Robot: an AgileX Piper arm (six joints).
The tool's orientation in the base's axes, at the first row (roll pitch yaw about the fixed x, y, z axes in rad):
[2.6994 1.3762 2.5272]
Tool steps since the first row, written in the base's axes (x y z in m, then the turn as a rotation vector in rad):
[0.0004 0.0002 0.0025 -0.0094 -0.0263 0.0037]
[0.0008 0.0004 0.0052 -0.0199 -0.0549 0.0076]
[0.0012 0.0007 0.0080 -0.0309 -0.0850 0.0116]
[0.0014 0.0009 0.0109 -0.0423 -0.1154 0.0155]
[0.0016 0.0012 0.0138 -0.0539 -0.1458 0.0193]
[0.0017 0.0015 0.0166 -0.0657 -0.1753 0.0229]
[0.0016 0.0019 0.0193 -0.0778 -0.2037 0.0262]
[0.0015 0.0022 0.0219 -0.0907 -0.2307 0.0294]
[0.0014 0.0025 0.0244 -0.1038 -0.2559 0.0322]
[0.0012 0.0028 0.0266 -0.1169 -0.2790 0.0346]
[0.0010 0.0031 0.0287 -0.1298 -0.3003 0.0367]
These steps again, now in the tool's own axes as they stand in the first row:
[-0.0025 0.0005 -0.0001 -0.0051 -0.0272 -0.0055]
[-0.0052 0.0010 -0.0002 -0.0104 -0.0567 -0.0118]
[-0.0080 0.0016 -0.0003 -0.0160 -0.0879 -0.0183]
[-0.0108 0.0020 -0.0007 -0.0214 -0.1194 -0.0252]
[-0.0137 0.0026 -0.0011 -0.0267 -0.1510 -0.0322]
[-0.0164 0.0031 -0.0015 -0.0316 -0.1817 -0.0395]
[-0.0190 0.0037 -0.0021 -0.0361 -0.2114 -0.0472]
[-0.0215 0.0042 -0.0027 -0.0402 -0.2399 -0.0560]
[-0.0239 0.0047 -0.0033 -0.0437 -0.2667 -0.0651]
[-0.0260 0.0052 -0.0039 -0.0466 -0.2915 -0.0745]
[-0.0280 0.0056 -0.0045 -0.0490 -0.3145 -0.0840]

